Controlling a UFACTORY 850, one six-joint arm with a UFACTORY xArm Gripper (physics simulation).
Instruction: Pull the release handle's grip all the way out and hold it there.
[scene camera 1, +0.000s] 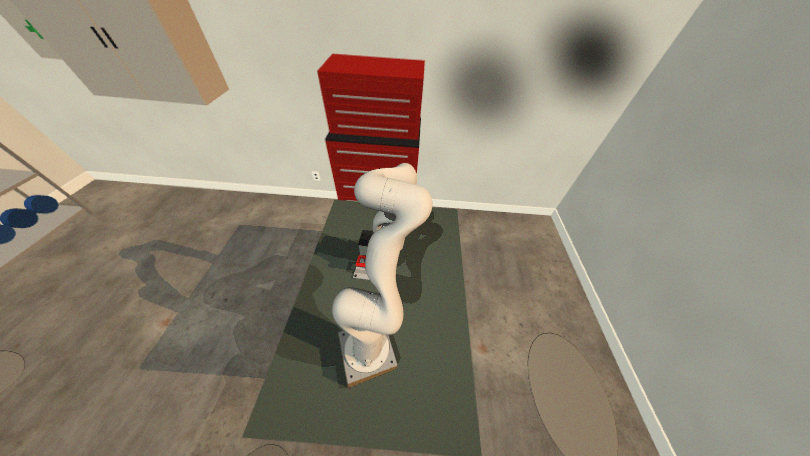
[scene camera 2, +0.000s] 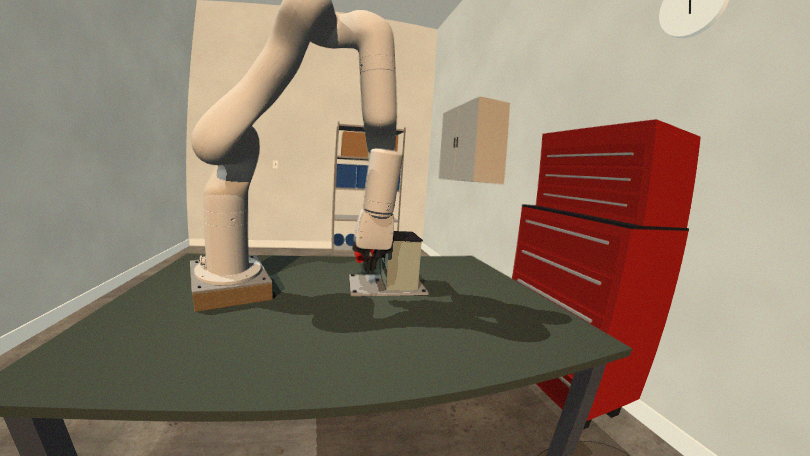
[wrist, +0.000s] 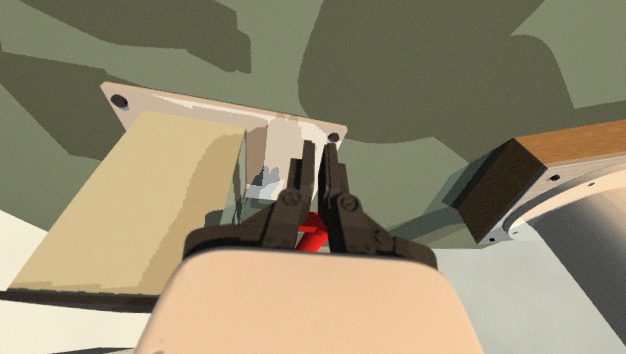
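Observation:
The release handle is a red frame (scene camera 1: 360, 261) (scene camera 2: 358, 256) (wrist: 311, 242) with a round grip bar, on the robot-base side of a beige housing (scene camera 2: 403, 263) (wrist: 125, 200) with a black top. The housing stands on a pale bolted plate (scene camera 1: 361, 274) (scene camera 2: 359, 286) (wrist: 287, 140). My gripper (scene camera 2: 371, 269) (wrist: 316, 158) is shut, with a narrow gap between its fingers, and points down at the handle. In the wrist view, red parts show between and behind the finger bases; the fingers and palm hide the rest. The arm hides the gripper in scene camera 1.
The arm's base block (scene camera 1: 348, 378) (scene camera 2: 232, 297) (wrist: 575, 145) stands on the green table (scene camera 1: 425, 396) (scene camera 2: 226, 351). A red tool chest (scene camera 1: 371, 84) (scene camera 2: 595, 169) stands beyond the table. A wall cabinet (scene camera 1: 141, 62) (scene camera 2: 493, 141) hangs nearby. The housing rises close beside the fingers.

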